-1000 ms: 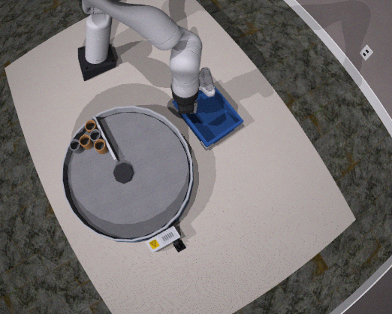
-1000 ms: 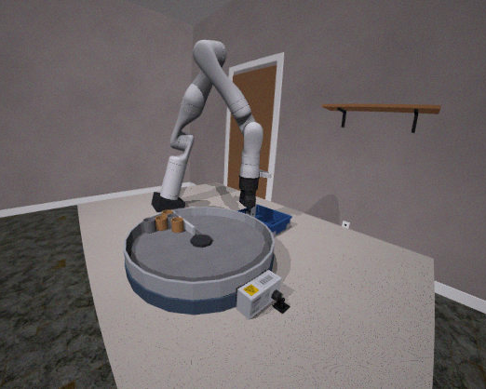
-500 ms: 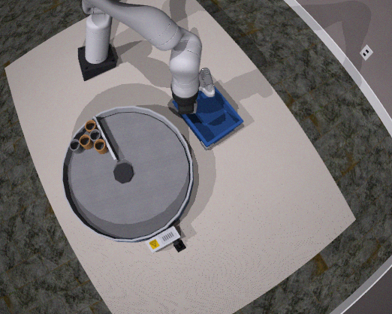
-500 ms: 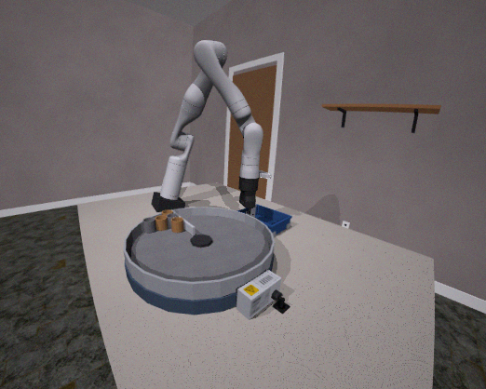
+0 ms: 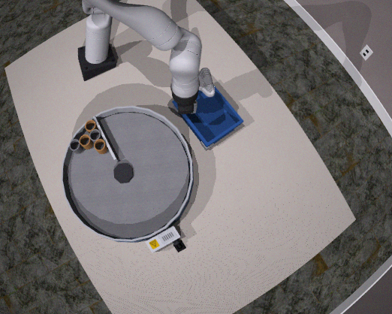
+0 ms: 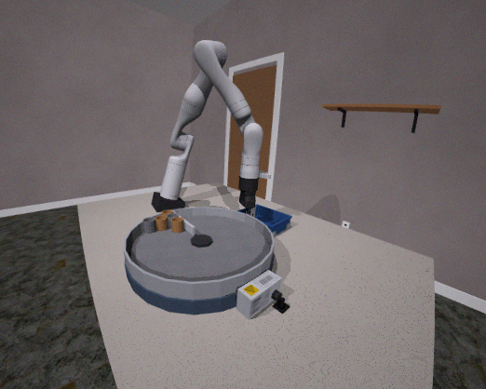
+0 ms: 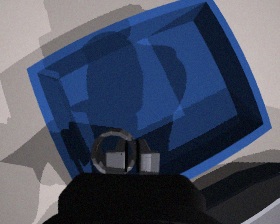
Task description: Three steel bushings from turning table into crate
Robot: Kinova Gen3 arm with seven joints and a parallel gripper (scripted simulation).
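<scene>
The blue crate is 4 cm ahead of my hand, 3 cm to the left of it and 2 cm below it. Round my hand: turning table (30 cm to the right, 6 cm ahead, 1 cm above).
</scene>
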